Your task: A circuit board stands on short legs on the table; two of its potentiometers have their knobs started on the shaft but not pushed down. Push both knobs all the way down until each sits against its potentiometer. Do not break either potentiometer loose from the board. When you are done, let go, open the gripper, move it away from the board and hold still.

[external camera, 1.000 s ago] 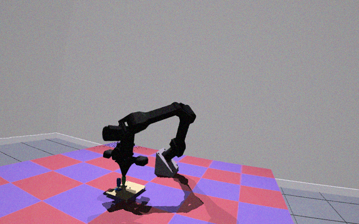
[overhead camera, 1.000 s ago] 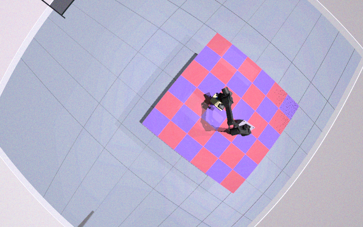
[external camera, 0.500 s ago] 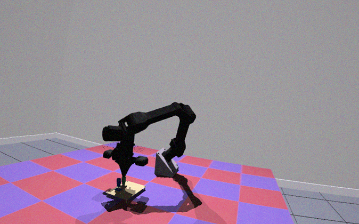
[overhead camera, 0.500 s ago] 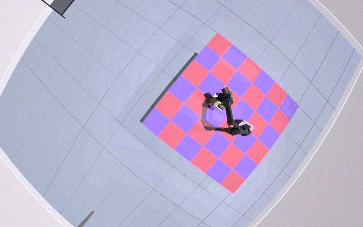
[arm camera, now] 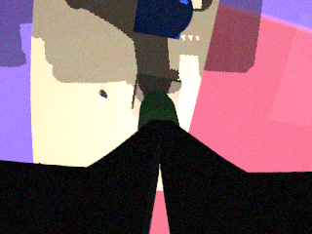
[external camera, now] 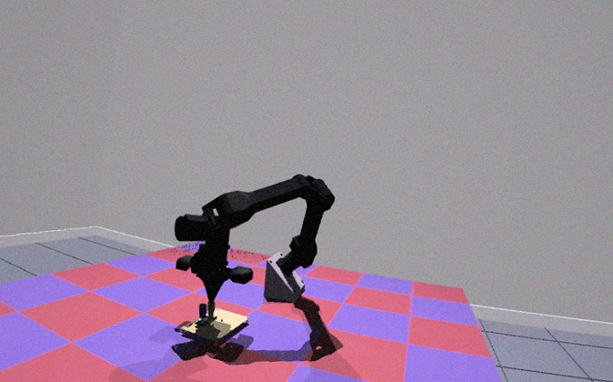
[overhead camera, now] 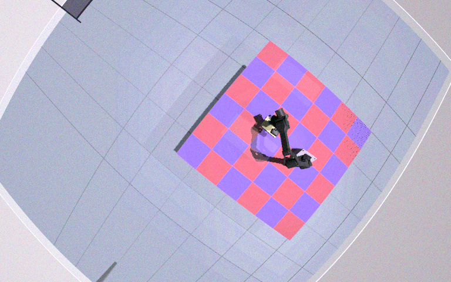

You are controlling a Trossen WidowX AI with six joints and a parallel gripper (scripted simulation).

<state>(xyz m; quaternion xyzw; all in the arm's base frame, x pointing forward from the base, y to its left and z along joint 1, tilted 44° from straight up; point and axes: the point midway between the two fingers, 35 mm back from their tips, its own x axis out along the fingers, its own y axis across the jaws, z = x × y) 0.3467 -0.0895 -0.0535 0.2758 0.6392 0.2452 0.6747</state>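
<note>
Right now the blue knob is 50 mm ahead of my gripper tip and 10 mm below it. Round my gripper tip: green knob: 20 mm below.
</note>
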